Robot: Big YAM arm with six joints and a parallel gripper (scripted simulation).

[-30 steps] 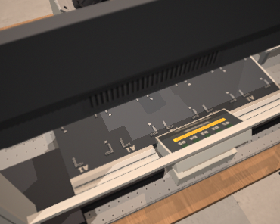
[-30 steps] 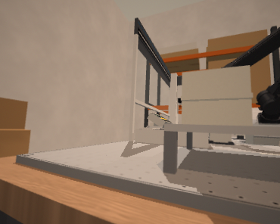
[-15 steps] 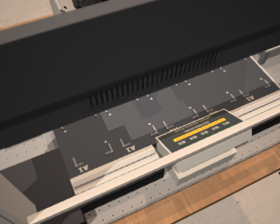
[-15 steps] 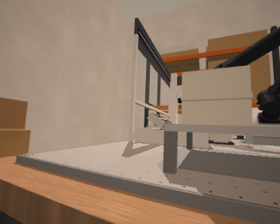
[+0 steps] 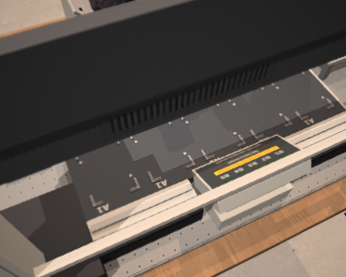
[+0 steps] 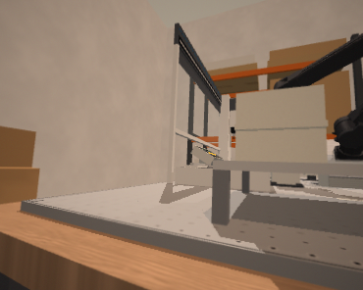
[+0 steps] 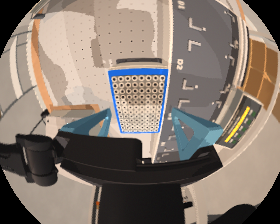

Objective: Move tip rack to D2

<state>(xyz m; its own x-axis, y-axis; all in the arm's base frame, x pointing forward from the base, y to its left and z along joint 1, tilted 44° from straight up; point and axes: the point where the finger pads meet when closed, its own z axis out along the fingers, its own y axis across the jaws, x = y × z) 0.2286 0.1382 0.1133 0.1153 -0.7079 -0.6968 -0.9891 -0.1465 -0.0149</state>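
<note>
My gripper is now 1 cm to the left of the blue tip rack and 4 cm above it. Round my hand: clear rack cover (39 cm to the left, 4 cm below); frame post (31 cm ahead, 29 cm to the left, 12 cm above); shelf (16 cm behind, 44 cm to the left, 6 cm below).
</note>
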